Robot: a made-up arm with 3 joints. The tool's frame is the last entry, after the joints. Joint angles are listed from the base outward.
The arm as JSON. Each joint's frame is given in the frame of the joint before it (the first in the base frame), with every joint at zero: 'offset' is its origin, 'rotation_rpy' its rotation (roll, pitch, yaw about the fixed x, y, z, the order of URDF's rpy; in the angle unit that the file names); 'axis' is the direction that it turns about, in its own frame. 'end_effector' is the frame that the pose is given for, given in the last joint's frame.
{
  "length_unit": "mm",
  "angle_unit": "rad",
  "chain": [
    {
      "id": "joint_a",
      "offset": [
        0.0,
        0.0,
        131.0
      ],
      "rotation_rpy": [
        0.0,
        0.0,
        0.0
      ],
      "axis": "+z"
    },
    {
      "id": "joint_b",
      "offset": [
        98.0,
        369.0,
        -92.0
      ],
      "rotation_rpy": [
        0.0,
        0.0,
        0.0
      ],
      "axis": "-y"
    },
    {
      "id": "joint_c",
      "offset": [
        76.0,
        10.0,
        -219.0
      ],
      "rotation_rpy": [
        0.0,
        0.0,
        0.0
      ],
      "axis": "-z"
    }
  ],
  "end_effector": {
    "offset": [
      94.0,
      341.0,
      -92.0
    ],
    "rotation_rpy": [
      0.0,
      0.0,
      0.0
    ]
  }
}
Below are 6 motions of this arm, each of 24 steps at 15 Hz.
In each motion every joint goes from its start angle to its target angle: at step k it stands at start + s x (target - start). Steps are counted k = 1, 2, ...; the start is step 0. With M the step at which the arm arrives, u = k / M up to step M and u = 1 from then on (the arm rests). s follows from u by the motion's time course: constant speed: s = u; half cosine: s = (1 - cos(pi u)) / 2; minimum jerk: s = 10 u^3 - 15 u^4 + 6 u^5.
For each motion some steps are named. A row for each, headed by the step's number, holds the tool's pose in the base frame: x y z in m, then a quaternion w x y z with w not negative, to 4 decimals.
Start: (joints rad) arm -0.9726 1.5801 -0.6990
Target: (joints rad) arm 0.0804 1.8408 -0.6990
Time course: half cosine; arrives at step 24
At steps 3, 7, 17, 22, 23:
3: 0.8071 0.0878 -0.0265 0.6955 -0.5199 -0.4892 -0.0816
7: 0.7832 0.2182 -0.0136 0.6851 -0.4871 -0.5412 -0.0232
17: 0.5016 0.6428 0.0368 0.6001 -0.3126 -0.7148 0.1769
22: 0.3723 0.7252 0.0517 0.5638 -0.2486 -0.7546 0.2257
23: 0.3625 0.7301 0.0527 0.5610 -0.2439 -0.7572 0.2289

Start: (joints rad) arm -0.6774 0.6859 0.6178
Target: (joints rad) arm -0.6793 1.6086 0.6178
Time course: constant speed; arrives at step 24
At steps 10, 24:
10: 0.7976 0.1311 0.1970 0.6858 -0.0154 -0.5098 -0.5192
24: 0.6863 0.2203 0.4007 0.5528 -0.0221 -0.7200 -0.4190

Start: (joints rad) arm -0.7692 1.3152 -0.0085
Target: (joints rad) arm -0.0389 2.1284 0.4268
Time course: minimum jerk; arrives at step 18
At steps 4, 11, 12, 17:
4: 0.8004 0.2563 0.1543 0.7201 -0.2145 -0.5982 -0.2785
11: 0.4733 0.5762 0.3879 0.5651 0.0162 -0.8091 -0.1606
12: 0.4043 0.6040 0.4129 0.5387 0.0594 -0.8277 -0.1455
17: 0.2282 0.6420 0.4601 0.4726 0.1677 -0.8579 -0.1122

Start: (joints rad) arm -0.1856 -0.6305 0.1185
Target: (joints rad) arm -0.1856 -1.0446 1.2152
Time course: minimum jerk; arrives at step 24
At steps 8, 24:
8: 0.2265 0.6365 -0.3800 0.9031 -0.0286 0.3499 -0.2472
24: 0.1191 0.3944 -0.4876 0.6626 -0.2456 0.4342 -0.5586

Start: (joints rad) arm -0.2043 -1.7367 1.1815
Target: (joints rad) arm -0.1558 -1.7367 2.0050
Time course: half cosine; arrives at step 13
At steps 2, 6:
2: -0.1928 0.4526 -0.3325 0.4878 -0.3750 0.6648 -0.4236
6: -0.2198 0.3400 -0.3233 0.4199 -0.4801 0.5933 -0.4910

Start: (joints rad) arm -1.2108 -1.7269 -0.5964
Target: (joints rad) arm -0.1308 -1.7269 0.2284
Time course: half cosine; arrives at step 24
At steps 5, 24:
5: 0.5491 0.5133 0.0961 0.6219 0.5480 0.5267 -0.1883
24: -0.1552 0.7162 -0.1544 0.6394 -0.0371 0.7592 -0.1161

